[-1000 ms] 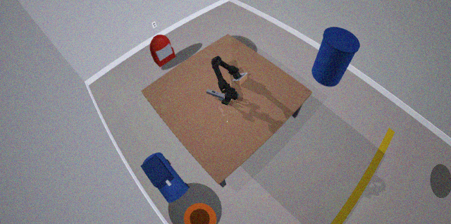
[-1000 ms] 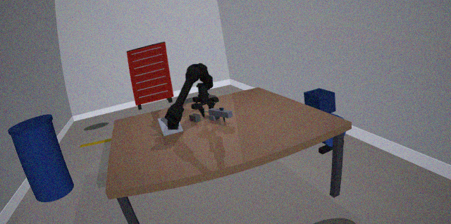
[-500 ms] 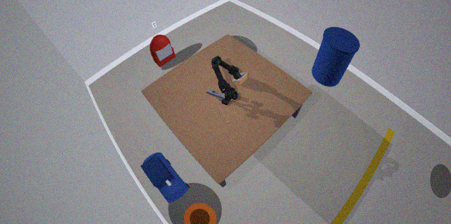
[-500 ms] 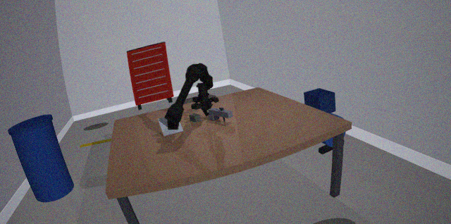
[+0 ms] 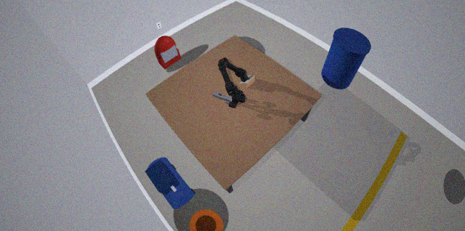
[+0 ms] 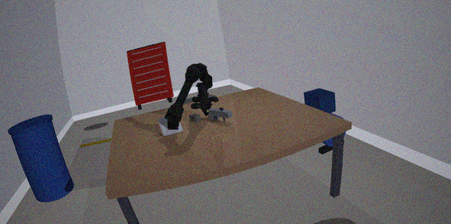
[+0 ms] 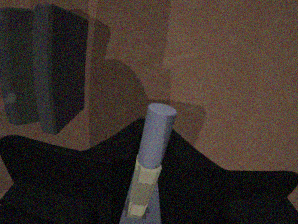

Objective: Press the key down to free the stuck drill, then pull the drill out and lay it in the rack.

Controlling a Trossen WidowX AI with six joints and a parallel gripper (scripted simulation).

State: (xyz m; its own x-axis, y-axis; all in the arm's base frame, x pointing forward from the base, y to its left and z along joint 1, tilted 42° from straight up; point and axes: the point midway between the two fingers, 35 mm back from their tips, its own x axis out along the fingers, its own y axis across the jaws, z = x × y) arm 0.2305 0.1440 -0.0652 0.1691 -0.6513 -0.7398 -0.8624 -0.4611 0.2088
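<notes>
The dark-grey block is 8 cm behind my gripper tip and 1 cm to the right of it. Round my gripper tip: key: 14 cm to the right, 8 cm ahead, 4 cm above; then light-grey block: 12 cm to the right, 6 cm ahead, 3 cm above.
</notes>
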